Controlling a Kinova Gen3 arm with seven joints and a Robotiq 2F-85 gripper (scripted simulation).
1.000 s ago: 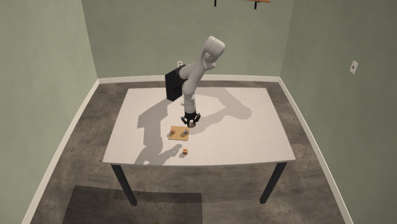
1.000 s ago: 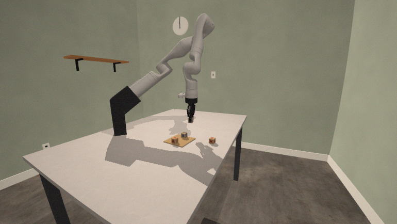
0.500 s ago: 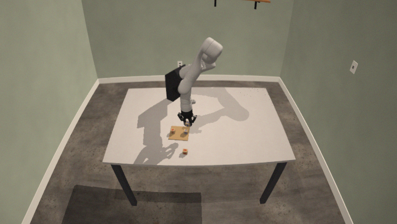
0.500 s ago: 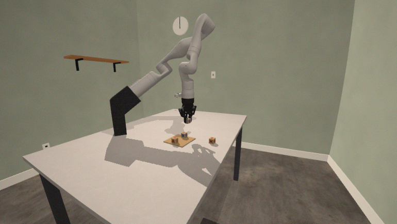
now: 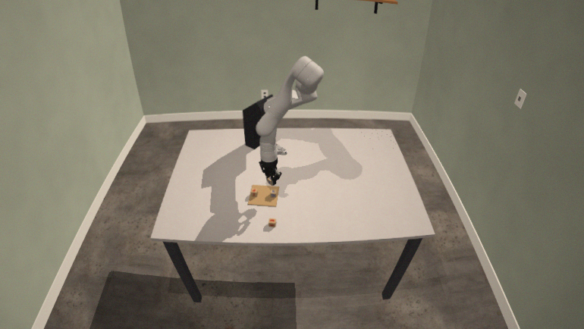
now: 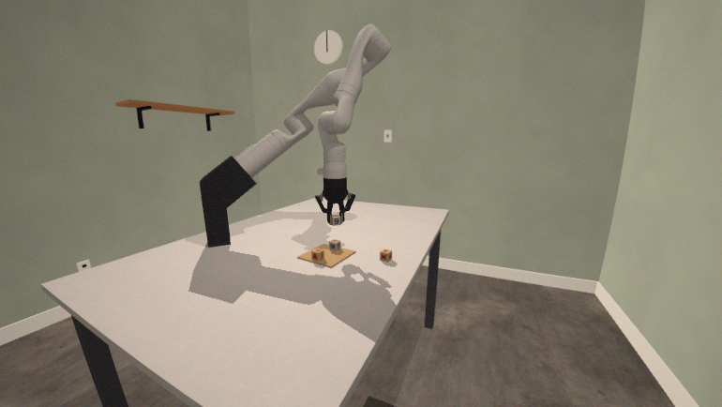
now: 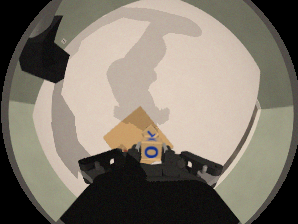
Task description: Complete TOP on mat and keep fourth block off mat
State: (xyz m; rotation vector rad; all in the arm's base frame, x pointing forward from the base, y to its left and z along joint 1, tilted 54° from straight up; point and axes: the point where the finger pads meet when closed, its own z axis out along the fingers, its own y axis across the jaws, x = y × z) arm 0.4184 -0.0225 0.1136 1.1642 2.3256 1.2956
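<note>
My hand is 120 mm above the tan mat, 40 mm to the left of it and 10 mm past it. Round my hand: red-lettered block 100 mm below, 90 mm to the right, 10 mm behind.
</note>
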